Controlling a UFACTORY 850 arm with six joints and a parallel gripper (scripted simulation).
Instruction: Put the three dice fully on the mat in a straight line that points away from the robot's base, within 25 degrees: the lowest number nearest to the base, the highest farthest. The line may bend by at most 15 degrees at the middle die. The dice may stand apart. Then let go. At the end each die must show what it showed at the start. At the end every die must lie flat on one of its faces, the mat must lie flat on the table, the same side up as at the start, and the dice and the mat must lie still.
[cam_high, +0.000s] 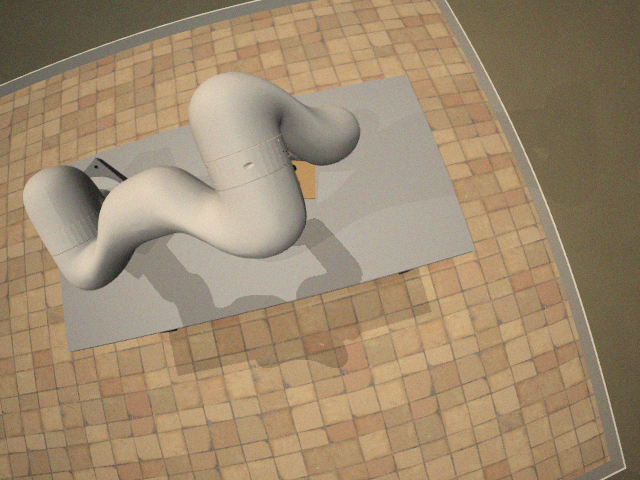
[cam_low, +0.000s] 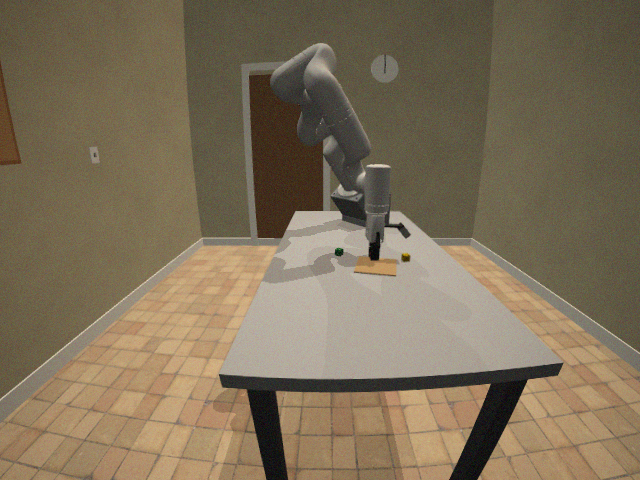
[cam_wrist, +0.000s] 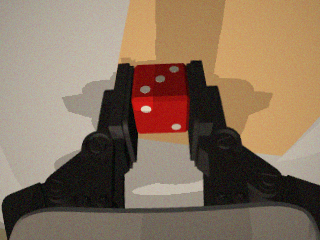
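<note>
Right now the red die is 1 cm below my hand. Also, from my hand: green die 12 cm to the right, 7 cm behind, 2 cm below; yellow die 12 cm to the left, 2 cm below, 1 cm ahead; mat 5 cm ahead, 3 cm below.
</note>
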